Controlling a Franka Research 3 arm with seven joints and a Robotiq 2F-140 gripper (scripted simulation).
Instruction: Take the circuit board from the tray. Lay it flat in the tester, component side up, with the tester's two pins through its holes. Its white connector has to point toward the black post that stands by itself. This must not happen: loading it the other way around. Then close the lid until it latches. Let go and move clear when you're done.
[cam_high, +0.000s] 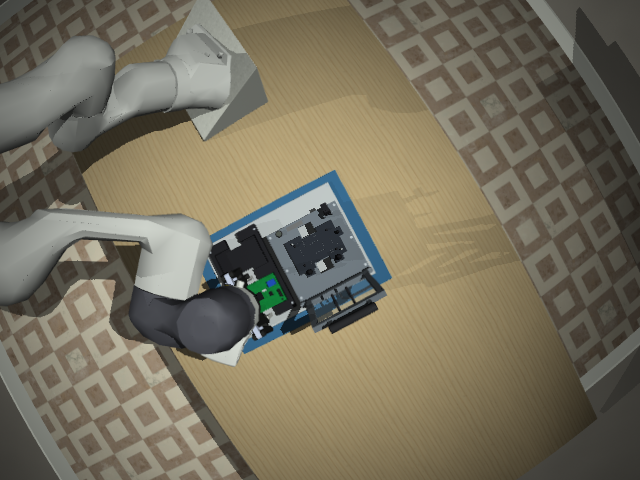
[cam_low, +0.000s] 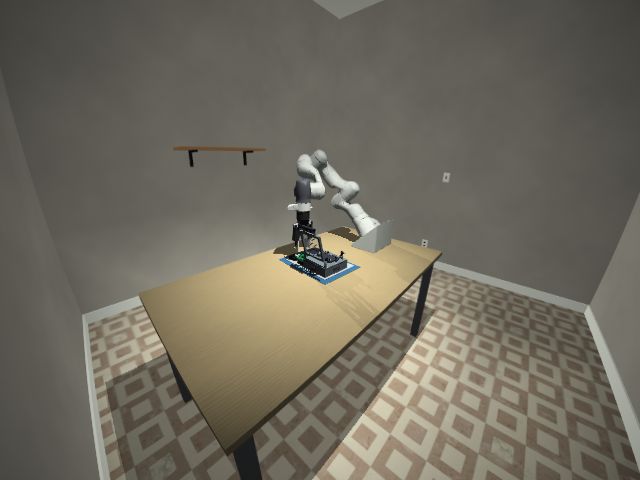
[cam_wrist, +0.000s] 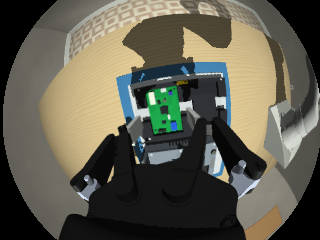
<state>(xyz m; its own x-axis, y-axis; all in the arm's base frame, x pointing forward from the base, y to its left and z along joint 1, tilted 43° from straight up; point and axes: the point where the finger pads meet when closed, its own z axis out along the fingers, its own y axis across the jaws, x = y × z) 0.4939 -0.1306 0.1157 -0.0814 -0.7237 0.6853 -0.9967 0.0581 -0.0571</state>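
My hand is 8 cm above the green circuit board. The rest, counted from my hand: black post (8 cm behind, 24 cm to the left, 1 cm below); tester lid (10 cm ahead, 16 cm to the left, 9 cm above); black nest (2 cm behind, 18 cm to the left, 3 cm below).
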